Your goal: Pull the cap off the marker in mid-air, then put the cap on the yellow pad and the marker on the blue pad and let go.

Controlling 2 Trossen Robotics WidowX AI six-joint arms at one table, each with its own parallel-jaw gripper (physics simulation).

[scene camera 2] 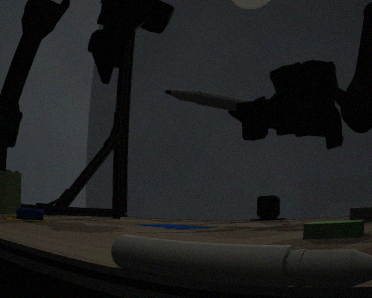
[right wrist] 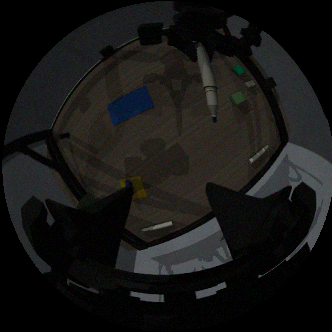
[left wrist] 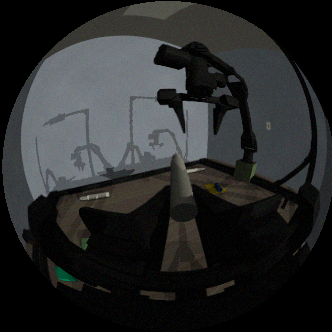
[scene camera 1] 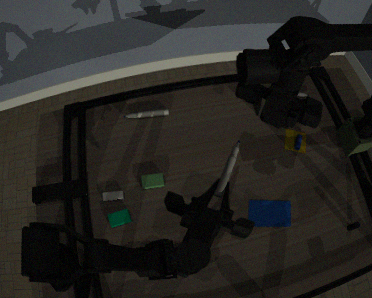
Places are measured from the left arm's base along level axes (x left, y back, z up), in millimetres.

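Where they show: left gripper, fingertip midpoint: point(scene camera 2: 232, 108) point(right wrist: 201, 61) point(left wrist: 179, 188) point(scene camera 1: 223, 180); right gripper, fingertip midpoint: point(scene camera 2: 110, 75) point(right wrist: 168, 189) point(left wrist: 199, 133); right arm's base, link origin: point(left wrist: 246, 161) point(scene camera 1: 363, 129).
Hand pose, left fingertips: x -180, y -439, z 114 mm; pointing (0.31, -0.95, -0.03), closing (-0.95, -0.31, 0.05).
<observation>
Each offset is from my left fingertips to the top centre of the thing.
The uncapped white marker @(dy -29, dx +10, dz +17 mm) point(scene camera 1: 230, 169) point(scene camera 2: 205, 98) point(left wrist: 181, 200) point(right wrist: 207, 77) is in mid-air, its dark tip pointing away from my left gripper point(scene camera 1: 223, 192) point(scene camera 2: 237, 111), which is shut on its rear part. The blue cap @(dy -312, dx -87, dz -149 mm) point(scene camera 1: 298, 141) point(scene camera 2: 30, 214) point(left wrist: 218, 187) lies on its side on the yellow pad @(dy -315, dx -76, dz -167 mm) point(scene camera 1: 289, 145) point(right wrist: 140, 187). My right gripper point(left wrist: 199, 133) point(right wrist: 168, 189) is open and empty, high above the table near the yellow pad; its fingers are hidden under the arm in scene camera 1. The blue pad @(dy -69, dx -140, dz -167 mm) point(scene camera 1: 270, 213) point(scene camera 2: 175, 226) point(right wrist: 131, 105) lies flat with nothing on it.
White pens point(scene camera 1: 147, 114) point(right wrist: 157, 226) lie near the back edge. A light green block @(dy +69, dx +168, dz -153 mm) point(scene camera 1: 153, 181) point(right wrist: 238, 97), a small white block @(dy +177, dx +222, dz -156 mm) point(scene camera 1: 113, 196) and a teal block @(dy +210, dx +163, dz -153 mm) point(scene camera 1: 119, 218) lie at the left in scene camera 1. An olive block point(left wrist: 245, 170) stands beyond the yellow pad.
</observation>
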